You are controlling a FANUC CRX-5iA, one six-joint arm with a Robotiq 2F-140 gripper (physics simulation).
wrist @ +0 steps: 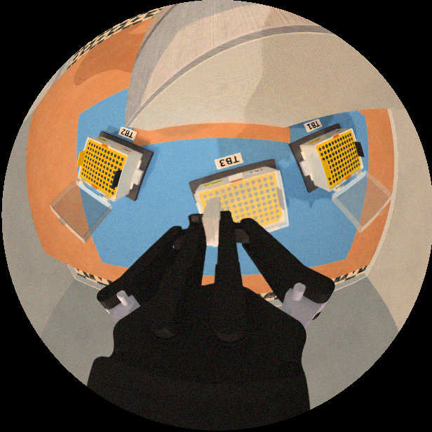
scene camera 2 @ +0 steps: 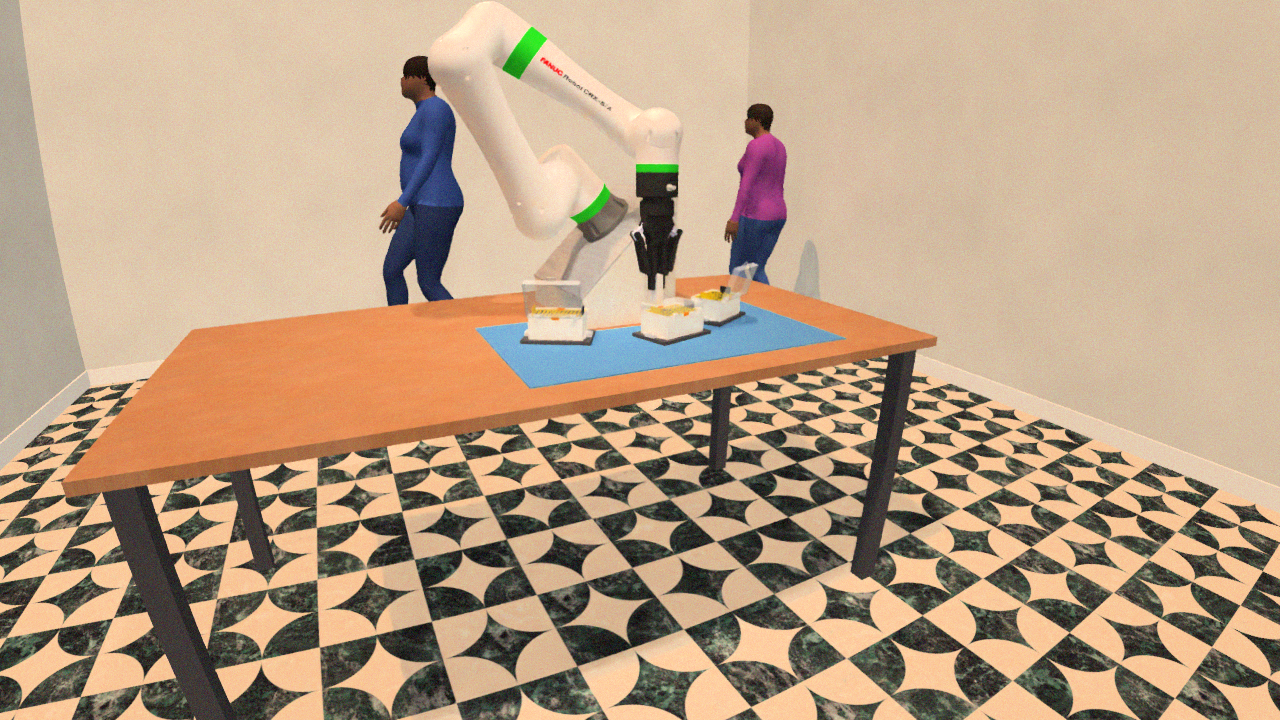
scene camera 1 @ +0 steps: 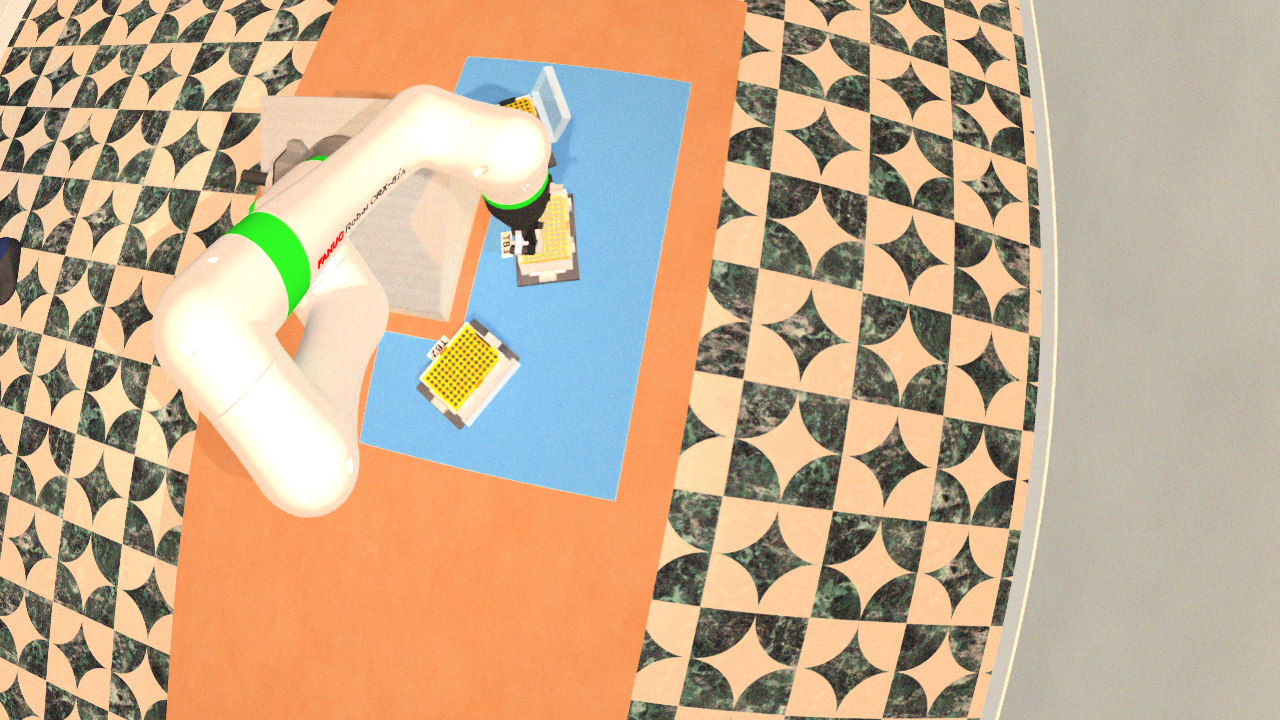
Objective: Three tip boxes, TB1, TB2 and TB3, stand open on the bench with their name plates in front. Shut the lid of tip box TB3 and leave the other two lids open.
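Places are measured from the arm's base along level axes (x back, y right, z up), in millimetres.
Pixels of known places: gripper, between the fingertips: [scene camera 2: 656, 304] [scene camera 1: 533, 248]; arm's base, origin of its link: [scene camera 2: 607, 221].
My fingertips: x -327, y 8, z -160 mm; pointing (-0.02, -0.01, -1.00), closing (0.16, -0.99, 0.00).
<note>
For each thing: its middle in the pictures, then the offset to it from my fingertips. Level surfaces: height alone.
- Tip box TB3, middle of its body: [scene camera 1: 536, 233] [scene camera 2: 668, 317] dx +9, dy -37, dz -35 mm
- Tip box TB1, middle of its body: [scene camera 2: 711, 304] dx +114, dy -215, dz -41 mm
- Tip box TB2, middle of its body: [scene camera 1: 458, 365] [scene camera 2: 559, 322] dx +77, dy +205, dz -41 mm
- blue mat, height of its surface: dz -74 mm
- orange table, height of its surface: dz -77 mm
Tip box TB3 [scene camera 1: 556, 234] [scene camera 2: 671, 322] [wrist: 250, 195] has its clear lid lying down over the yellow tip rack; plate TB3 [wrist: 229, 160] is in front. Tip box TB1 [scene camera 2: 719, 308] [wrist: 340, 159] has its clear lid [scene camera 1: 552, 102] [scene camera 2: 744, 276] [wrist: 362, 201] standing open. Tip box TB2 [scene camera 1: 459, 367] [scene camera 2: 556, 325] [wrist: 104, 167] has its clear lid [scene camera 2: 552, 294] [wrist: 81, 211] open. My gripper [scene camera 1: 526, 242] [scene camera 2: 658, 286] [wrist: 215, 207] is shut and empty, pointing down at TB3. Its pale tips overlap one end of TB3 in the wrist view; I cannot tell whether they touch it.
The boxes stand on a blue mat [scene camera 1: 572, 402] [scene camera 2: 554, 365] on the orange table [scene camera 1: 402, 582] [scene camera 2: 295, 385]. The arm's pale pedestal [scene camera 1: 416, 259] stands beside the mat. Two people, one in blue [scene camera 2: 427, 161] and one in purple [scene camera 2: 762, 179], are behind the table.
</note>
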